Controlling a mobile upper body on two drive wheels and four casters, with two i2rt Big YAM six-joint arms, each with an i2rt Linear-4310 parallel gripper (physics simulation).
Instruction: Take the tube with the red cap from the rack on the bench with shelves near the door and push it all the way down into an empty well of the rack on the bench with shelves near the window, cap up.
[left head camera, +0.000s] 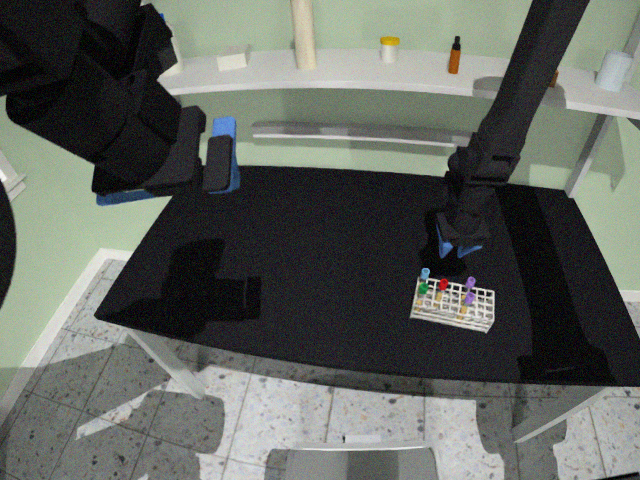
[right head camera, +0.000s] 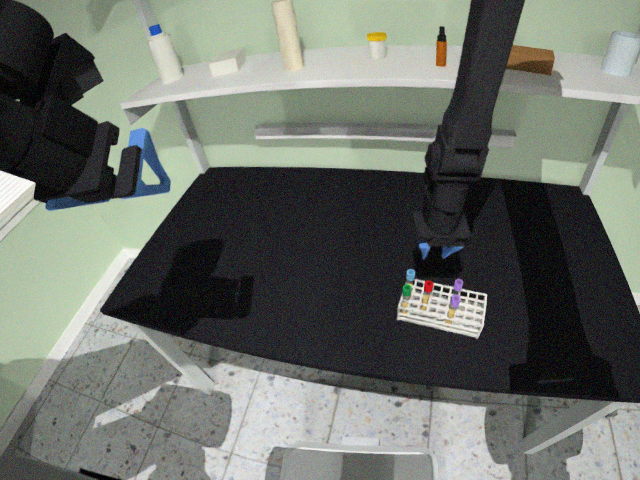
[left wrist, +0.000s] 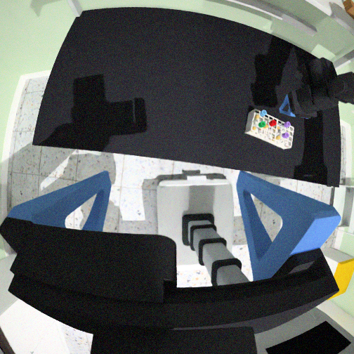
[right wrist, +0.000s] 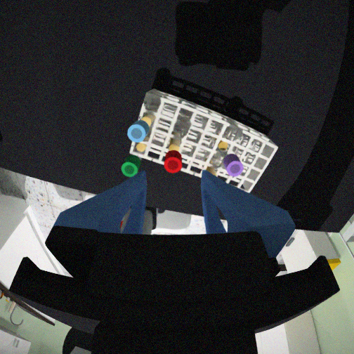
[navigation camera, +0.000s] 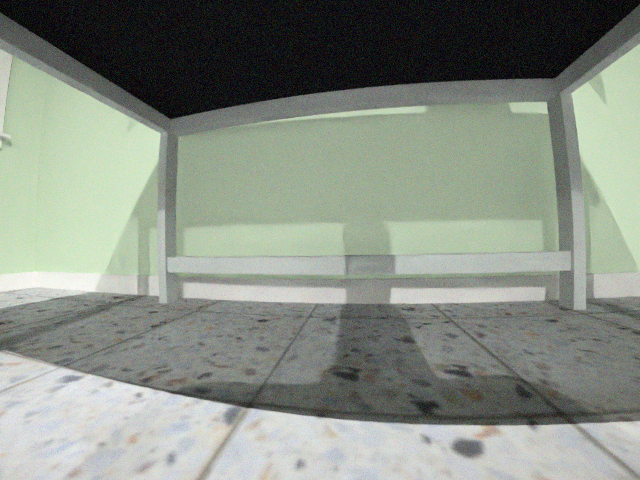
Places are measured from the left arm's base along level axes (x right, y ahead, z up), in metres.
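Pixels of known places: left gripper, fingertip midpoint: (left head camera: 196, 186) (right head camera: 137, 191); right gripper, fingertip midpoint: (left head camera: 449, 256) (right head camera: 432, 256).
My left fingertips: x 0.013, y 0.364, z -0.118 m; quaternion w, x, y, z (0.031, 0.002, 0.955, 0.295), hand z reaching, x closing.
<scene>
For each thing: its top centre in the pictures, then the offset to it from my left fingertips. "spot": a spot on its surface instead. Level surfaces: height alone.
- red-capped tube, middle of its top: (right head camera: 428, 284) (left head camera: 443, 282) dx +0.377, dy +0.175, dz -0.411 m
- white rack, middle of its top: (right head camera: 443, 300) (left head camera: 455, 298) dx +0.421, dy +0.172, dz -0.473 m
- black bench, its level: dz -0.530 m
- white shelf, its level: dz -0.073 m
- yellow-lidded jar, surface spot: (right head camera: 376, 46) (left head camera: 390, 50) spot: dx +0.291, dy +0.638, dz -0.040 m
- amber bottle, surface spot: (right head camera: 440, 50) (left head camera: 454, 58) spot: dx +0.438, dy +0.552, dz -0.034 m
The red-capped tube (left head camera: 443, 284) (right head camera: 428, 286) (left wrist: 272, 122) (right wrist: 173, 162) stands cap up in the white rack (left head camera: 449, 322) (right head camera: 438, 327) (left wrist: 251, 122), among tubes with blue, green and purple caps. My right gripper (left head camera: 451, 255) (right head camera: 434, 256) (right wrist: 173, 177) is partly open and empty, pointing down just behind the rack in the head views. In the right wrist view the red cap shows between the directions of its two fingertips, beyond them and apart from them. My left gripper (left head camera: 168, 193) (right head camera: 108, 198) (left wrist: 173, 177) is wide open and empty, raised at the left. The window bench's rack cannot be identified in these views.
The rack stands on a black bench (left head camera: 320, 248) (right head camera: 310, 248) (left wrist: 175, 90). A white shelf (left head camera: 341, 77) (right head camera: 330, 74) behind carries a yellow-lidded jar (left head camera: 389, 50) (right head camera: 376, 46), an amber bottle (left head camera: 454, 57) (right head camera: 440, 50) and other items. White bench legs (navigation camera: 168, 217) (navigation camera: 568, 206) show in the navigation view.
</scene>
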